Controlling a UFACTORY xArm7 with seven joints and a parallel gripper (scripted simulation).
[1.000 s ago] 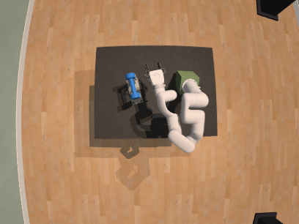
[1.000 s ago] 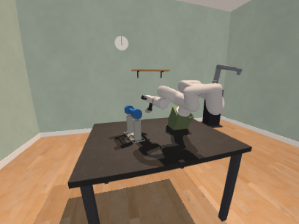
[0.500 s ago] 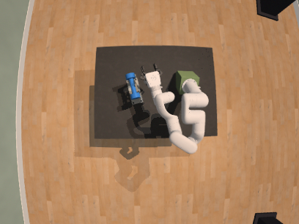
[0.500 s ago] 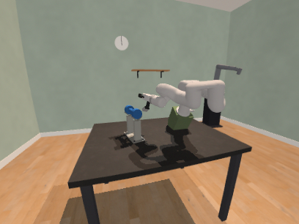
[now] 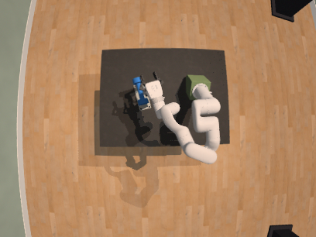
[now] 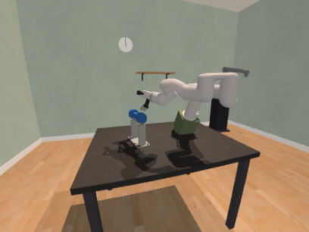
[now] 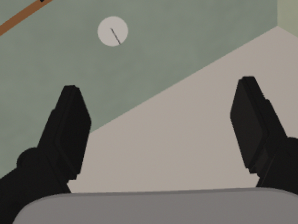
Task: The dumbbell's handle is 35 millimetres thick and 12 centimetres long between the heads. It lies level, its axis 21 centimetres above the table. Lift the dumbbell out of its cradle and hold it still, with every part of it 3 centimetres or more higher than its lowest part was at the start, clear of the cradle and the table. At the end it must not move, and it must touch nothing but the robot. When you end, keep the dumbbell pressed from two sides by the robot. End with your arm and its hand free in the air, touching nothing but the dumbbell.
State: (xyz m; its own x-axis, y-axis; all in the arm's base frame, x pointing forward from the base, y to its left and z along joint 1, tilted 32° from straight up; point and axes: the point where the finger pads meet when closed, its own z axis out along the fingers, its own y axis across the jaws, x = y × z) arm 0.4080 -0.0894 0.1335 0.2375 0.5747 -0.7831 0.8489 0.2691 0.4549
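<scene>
Now: hand 160 mm above the blue dumbbell, 80 mm to the right of it and 50 mm short of it. Round my hand: grey cradle (280 mm below, 80 mm to the left, 50 mm ahead).
</scene>
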